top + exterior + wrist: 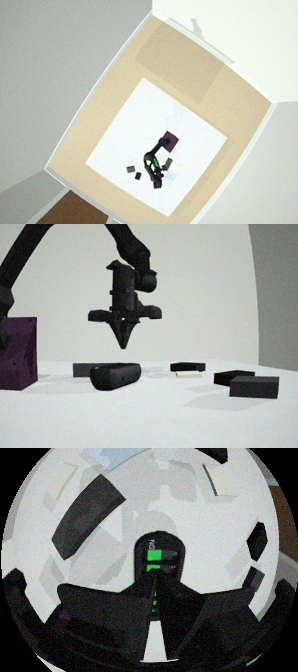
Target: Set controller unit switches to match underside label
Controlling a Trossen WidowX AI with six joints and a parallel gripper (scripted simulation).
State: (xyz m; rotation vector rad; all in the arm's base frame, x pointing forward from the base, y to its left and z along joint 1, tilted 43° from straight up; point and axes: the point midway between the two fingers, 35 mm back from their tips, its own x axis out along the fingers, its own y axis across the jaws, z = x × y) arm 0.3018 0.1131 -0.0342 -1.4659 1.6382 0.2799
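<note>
Now: gripper tip 80 mm past the grey block, 100 mm to the right of it and 70 mm above it. Round my gripper tip: black block (260 mm ahead, 80 mm to the right, 70 mm below); cream plate (190 mm ahead, 80 mm to the left, 80 mm below); light blue piece (20 mm ahead, 240 mm to the left, 80 mm below).
</note>
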